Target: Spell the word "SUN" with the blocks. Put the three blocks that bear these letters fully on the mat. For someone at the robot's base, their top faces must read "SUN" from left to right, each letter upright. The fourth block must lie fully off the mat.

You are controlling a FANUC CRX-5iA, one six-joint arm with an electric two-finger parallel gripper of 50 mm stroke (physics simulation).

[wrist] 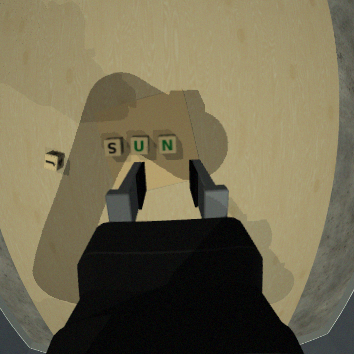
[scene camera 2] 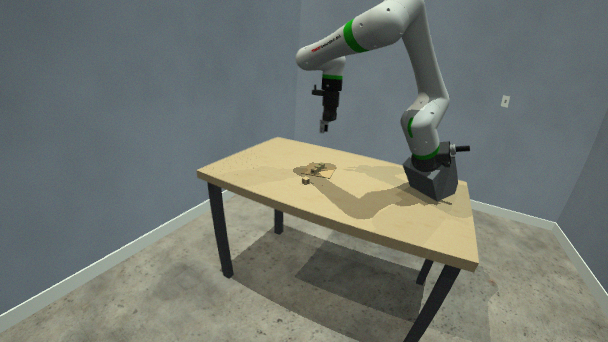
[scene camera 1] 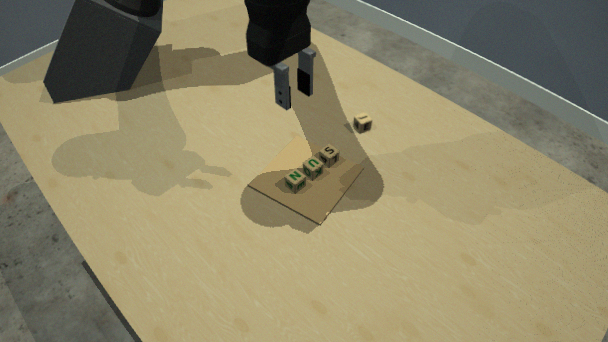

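Note:
The S block (scene camera 1: 329,155) (wrist: 113,146), the U block (scene camera 1: 313,167) (wrist: 140,145) and the N block (scene camera 1: 295,180) (wrist: 167,144) stand in a row on the square mat (scene camera 1: 320,212) (wrist: 175,107), with small gaps between them. In the wrist view their top letters read S, U, N from left to right, upright. The fourth block (scene camera 1: 362,123) (scene camera 2: 305,180) (wrist: 53,161) lies on the table off the mat, beyond the S end, with a dark stroke on top. My gripper (scene camera 1: 295,89) (scene camera 2: 324,127) (wrist: 166,174) is open and empty, high above the table on the robot-base side of the row.
The robot's dark base block (scene camera 1: 102,55) (scene camera 2: 432,177) stands at one end of the wooden table (scene camera 1: 200,270) (scene camera 2: 240,175). The arm's shadow falls across the mat and the row of blocks. Walls stand beyond the table.

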